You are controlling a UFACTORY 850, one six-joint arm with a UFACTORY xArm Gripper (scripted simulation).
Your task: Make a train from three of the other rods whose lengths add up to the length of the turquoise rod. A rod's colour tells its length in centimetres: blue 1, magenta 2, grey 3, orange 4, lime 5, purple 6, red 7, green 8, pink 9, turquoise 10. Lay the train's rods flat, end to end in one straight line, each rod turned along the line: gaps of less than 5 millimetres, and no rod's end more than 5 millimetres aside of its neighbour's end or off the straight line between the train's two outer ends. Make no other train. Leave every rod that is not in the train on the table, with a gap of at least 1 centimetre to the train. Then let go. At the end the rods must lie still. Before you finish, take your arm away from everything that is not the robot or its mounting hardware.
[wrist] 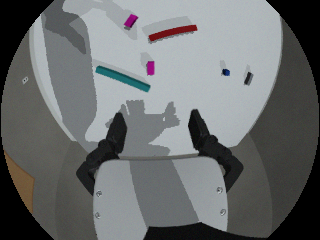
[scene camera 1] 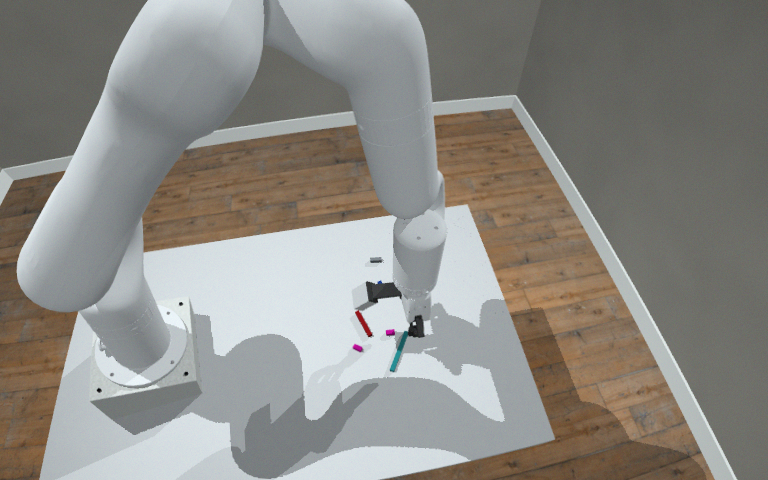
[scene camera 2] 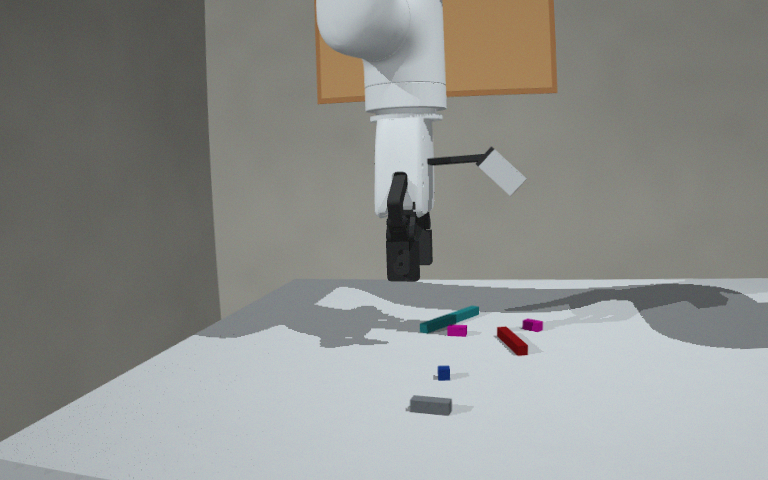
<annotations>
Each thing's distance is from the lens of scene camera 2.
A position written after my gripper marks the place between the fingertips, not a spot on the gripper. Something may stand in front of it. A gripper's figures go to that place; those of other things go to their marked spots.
my gripper point(scene camera 2: 411, 272): 65 cm
grey rod point(scene camera 2: 418, 404): 47 cm
</annotations>
